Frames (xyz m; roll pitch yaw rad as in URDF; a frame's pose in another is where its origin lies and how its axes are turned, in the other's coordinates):
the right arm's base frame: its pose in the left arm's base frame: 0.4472 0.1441 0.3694 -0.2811 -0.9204 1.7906
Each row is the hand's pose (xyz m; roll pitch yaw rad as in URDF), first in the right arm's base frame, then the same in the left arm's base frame.
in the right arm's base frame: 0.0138 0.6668 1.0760 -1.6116 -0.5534 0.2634
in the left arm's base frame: -0.3239 -0.7118 0.8943 -2.8830 -1.1739 2.9786
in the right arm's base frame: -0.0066 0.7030 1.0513 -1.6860 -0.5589 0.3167
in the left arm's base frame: -0.3543 -0.7037 0.8576 -2.9705 -1.1321 3.0238
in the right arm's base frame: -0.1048 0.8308 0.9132 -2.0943 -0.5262 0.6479
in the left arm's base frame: -0.4529 -0.6495 0.6777 2.9838 -0.8530 3.1334
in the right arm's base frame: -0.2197 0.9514 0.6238 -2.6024 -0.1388 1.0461
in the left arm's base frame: -0.5265 -0.4833 0.3976 2.7208 -0.3377 2.9424
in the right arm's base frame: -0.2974 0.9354 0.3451 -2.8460 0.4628 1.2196
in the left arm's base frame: -0.4715 -0.3044 0.1764 2.4844 0.1565 2.5546
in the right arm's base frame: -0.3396 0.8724 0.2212 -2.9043 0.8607 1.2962
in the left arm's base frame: -0.3910 -0.2298 0.0813 2.2859 0.4179 2.2345
